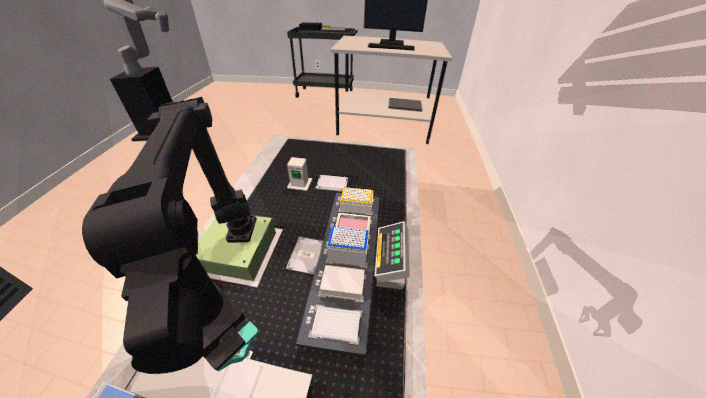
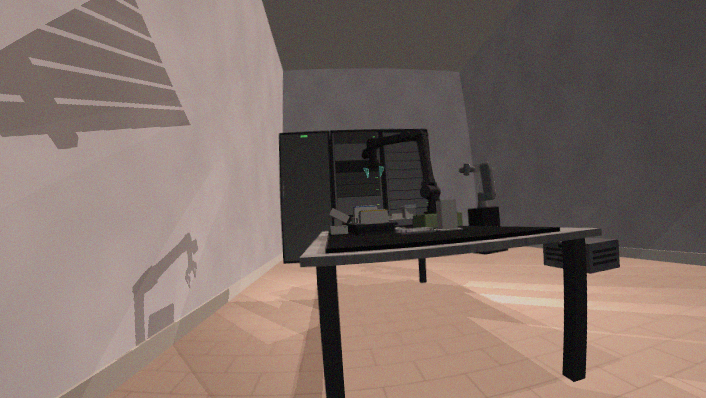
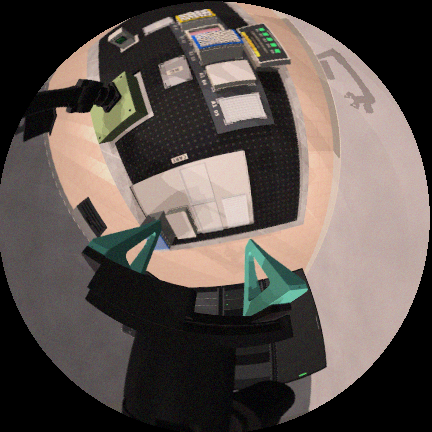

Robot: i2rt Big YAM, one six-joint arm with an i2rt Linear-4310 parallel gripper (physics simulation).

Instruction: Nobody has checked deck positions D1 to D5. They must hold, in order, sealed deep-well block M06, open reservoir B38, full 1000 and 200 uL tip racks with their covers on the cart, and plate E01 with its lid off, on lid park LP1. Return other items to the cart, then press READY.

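My gripper is open and empty, high above the cart end. On the deck strip, a yellow-rimmed tip rack is at the far end. A pink open reservoir is beside it. A raised blue-rimmed tip rack is at D3. A white-topped block is at D4, and a white plate at D5. The cart holds a white-topped block, flat clear pieces and a blue-faced box, partly hidden by a finger.
A clear lid-like piece lies beside the strip. A flat white piece lies near the green-button box. A panel with several green lamps stands opposite. The arm stands on a green block.
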